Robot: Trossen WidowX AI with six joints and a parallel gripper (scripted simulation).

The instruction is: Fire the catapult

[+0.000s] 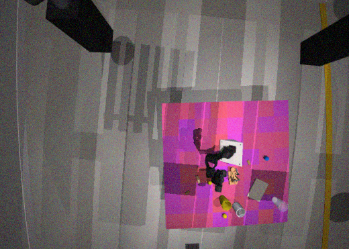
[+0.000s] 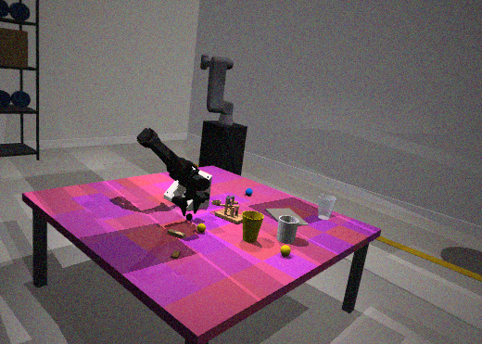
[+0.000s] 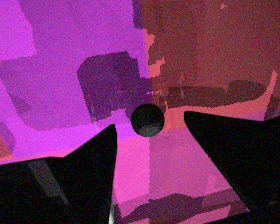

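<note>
My gripper tip is now 1 cm above the black ball. The rest, counted from my gripper tip: yellow cup: 30 cm ahead, 12 cm to the left, 1 cm above; white mug: 38 cm ahead, 27 cm to the left; wooden catapult: 21 cm to the left, 3 cm ahead, 3 cm above.
</note>
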